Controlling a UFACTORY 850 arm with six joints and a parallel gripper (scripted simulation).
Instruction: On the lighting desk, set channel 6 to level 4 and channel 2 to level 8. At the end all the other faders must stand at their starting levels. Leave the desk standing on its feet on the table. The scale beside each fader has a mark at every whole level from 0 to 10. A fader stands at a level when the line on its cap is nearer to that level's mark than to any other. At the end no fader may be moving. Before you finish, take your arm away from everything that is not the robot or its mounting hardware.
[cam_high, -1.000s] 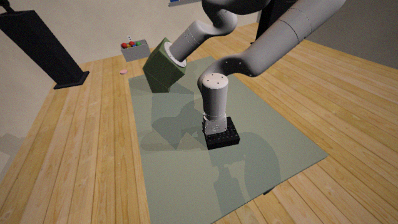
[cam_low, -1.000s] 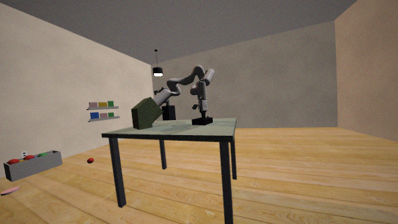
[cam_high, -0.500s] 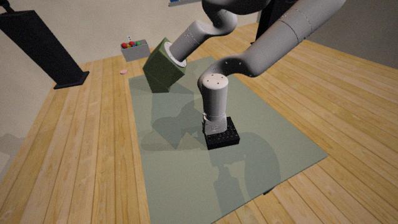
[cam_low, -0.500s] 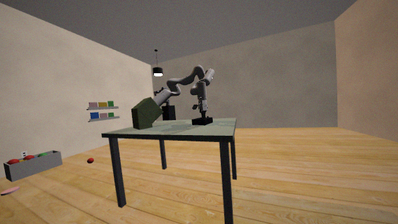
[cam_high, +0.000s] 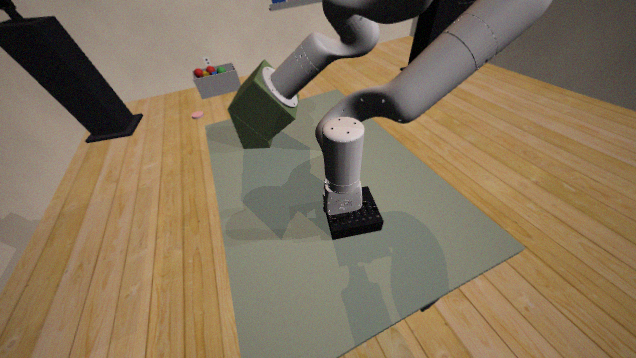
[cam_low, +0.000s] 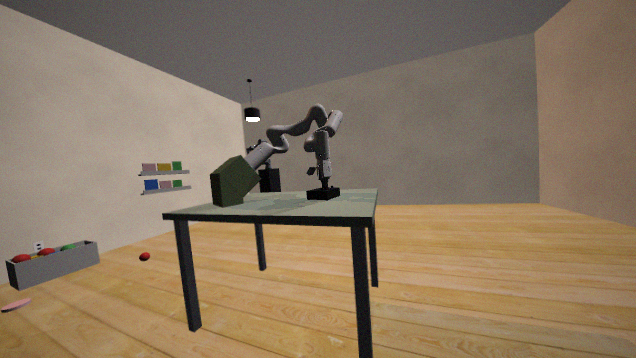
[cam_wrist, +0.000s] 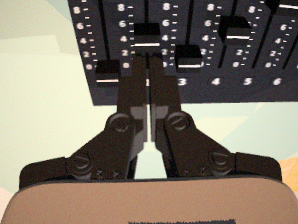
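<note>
Now: the channel 3 cap 1 cm behind my hand, 2 cm to the left of it and 1 cm below it. From my hand the other things lie so: channel 1 cap 2 cm to the right, 1 cm below; then channel 2 cap 2 cm behind, 1 cm below; then channel 4 cap 3 cm behind, 5 cm to the left, 1 cm below.
</note>
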